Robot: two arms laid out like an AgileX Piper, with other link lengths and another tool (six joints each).
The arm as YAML. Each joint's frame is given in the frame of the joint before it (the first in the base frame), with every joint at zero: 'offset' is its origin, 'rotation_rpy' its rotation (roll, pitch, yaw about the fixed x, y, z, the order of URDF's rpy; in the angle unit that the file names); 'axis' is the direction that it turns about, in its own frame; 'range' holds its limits. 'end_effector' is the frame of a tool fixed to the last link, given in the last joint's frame.
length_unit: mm
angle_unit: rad
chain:
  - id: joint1
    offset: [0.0, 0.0, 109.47]
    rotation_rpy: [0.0, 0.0, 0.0]
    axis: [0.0, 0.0, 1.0]
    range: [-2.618, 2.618]
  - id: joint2
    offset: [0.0, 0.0, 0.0]
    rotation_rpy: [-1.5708, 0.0, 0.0]
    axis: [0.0, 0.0, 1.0]
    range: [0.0, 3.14]
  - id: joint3
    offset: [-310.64, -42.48, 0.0]
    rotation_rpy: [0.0, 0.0, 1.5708]
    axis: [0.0, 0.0, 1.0]
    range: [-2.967, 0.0]
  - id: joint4
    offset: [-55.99, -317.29, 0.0]
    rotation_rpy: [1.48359, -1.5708, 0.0]
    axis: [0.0, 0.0, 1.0]
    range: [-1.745, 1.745]
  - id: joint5
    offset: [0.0, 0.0, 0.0]
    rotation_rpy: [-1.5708, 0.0, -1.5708]
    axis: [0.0, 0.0, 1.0]
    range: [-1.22, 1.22]
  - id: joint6
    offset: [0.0, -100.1, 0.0]
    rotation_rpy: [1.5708, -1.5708, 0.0]
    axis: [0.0, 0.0, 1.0]
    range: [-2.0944, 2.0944]
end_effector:
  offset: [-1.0, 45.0, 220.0]
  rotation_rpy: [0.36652, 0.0, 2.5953]
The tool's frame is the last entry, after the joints.
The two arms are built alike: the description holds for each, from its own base.
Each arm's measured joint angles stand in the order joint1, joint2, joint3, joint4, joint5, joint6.
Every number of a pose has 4 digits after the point.
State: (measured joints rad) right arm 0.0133 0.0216 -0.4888 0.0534 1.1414 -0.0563; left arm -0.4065 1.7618 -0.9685 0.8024 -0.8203 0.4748
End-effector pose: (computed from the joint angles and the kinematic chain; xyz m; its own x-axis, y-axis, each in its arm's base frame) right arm 0.2394 0.0193 0.2121 0.3483 -0.8307 0.4342 -0.1067 -0.4954 -0.8621; left arm 0.4847 -0.4293 0.2230 -0.7317 -0.4779 -0.4861 0.5514 0.0041 -0.8342
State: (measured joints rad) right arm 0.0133 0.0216 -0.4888 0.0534 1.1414 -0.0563; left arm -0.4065 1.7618 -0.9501 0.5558 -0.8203 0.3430
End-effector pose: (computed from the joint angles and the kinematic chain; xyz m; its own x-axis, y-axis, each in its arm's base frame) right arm 0.2394 0.0193 0.2121 0.3483 -0.8307 0.4342 -0.1067 -0.4954 -0.8621; left arm 0.5299 -0.3939 0.2512 -0.7026 -0.6824 -0.2015 0.3927 -0.1357 -0.9096
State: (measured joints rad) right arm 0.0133 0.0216 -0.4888 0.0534 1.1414 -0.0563; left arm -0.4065 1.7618 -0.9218 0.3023 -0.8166 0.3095
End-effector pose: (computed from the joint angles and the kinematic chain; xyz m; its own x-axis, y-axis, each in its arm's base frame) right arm 0.2394 0.0193 0.2121 0.3483 -0.8307 0.4342 -0.1067 -0.4954 -0.8621; left arm 0.5696 -0.3455 0.2585 -0.5859 -0.8102 0.0176 0.3107 -0.2446 -0.9185
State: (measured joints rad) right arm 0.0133 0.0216 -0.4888 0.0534 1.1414 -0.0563; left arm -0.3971 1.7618 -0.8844 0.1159 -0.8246 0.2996
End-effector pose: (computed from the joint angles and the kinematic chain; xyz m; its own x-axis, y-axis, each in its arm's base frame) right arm 0.2394 0.0193 0.2121 0.3483 -0.8307 0.4342 -0.1067 -0.4954 -0.8621; left arm 0.5937 -0.2974 0.2494 -0.4619 -0.8716 0.1644 0.2714 -0.3153 -0.9093
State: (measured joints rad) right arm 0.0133 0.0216 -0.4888 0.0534 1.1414 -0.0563; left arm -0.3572 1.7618 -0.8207 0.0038 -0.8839 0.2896
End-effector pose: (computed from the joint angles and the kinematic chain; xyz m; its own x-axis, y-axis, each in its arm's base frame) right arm 0.2394 0.0193 0.2121 0.3483 -0.8307 0.4342 -0.1067 -0.4954 -0.8621; left arm 0.6051 -0.2417 0.2353 -0.3481 -0.9031 0.2514 0.2779 -0.3555 -0.8924
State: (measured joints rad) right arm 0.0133 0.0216 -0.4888 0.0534 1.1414 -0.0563; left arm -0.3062 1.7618 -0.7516 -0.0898 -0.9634 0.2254
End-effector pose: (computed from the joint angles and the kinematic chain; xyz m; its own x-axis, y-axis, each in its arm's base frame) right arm 0.2394 0.0193 0.2121 0.3483 -0.8307 0.4342 -0.1067 -0.4954 -0.8621; left arm 0.6097 -0.1772 0.2239 -0.2280 -0.9022 0.3661 0.3021 -0.4230 -0.8543
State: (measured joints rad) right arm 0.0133 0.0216 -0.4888 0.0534 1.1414 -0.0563; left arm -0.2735 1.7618 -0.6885 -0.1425 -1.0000 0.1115
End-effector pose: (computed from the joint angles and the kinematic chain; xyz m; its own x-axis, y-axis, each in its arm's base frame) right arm 0.2394 0.0193 0.2121 0.3483 -0.8307 0.4342 -0.1067 -0.4954 -0.8621; left arm 0.6056 -0.1328 0.2022 -0.1378 -0.8602 0.4910 0.2913 -0.5090 -0.8100
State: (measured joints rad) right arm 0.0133 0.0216 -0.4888 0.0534 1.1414 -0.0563; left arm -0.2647 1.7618 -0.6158 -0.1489 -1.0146 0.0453
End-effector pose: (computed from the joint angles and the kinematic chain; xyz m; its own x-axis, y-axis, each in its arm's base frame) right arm 0.2394 0.0193 0.2121 0.3483 -0.8307 0.4342 -0.1067 -0.4954 -0.8621; left arm 0.5915 -0.1180 0.1697 -0.0895 -0.8355 0.5422 0.2468 -0.5460 -0.8006
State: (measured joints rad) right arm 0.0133 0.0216 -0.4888 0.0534 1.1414 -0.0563; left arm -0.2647 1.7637 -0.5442 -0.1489 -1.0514 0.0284
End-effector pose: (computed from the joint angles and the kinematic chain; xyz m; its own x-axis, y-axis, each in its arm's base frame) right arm 0.2394 0.0193 0.2121 0.3483 -0.8307 0.4342 -0.1067 -0.4954 -0.8621; left arm 0.5737 -0.1117 0.1452 -0.0664 -0.8345 0.5470 0.2192 -0.5470 -0.8079
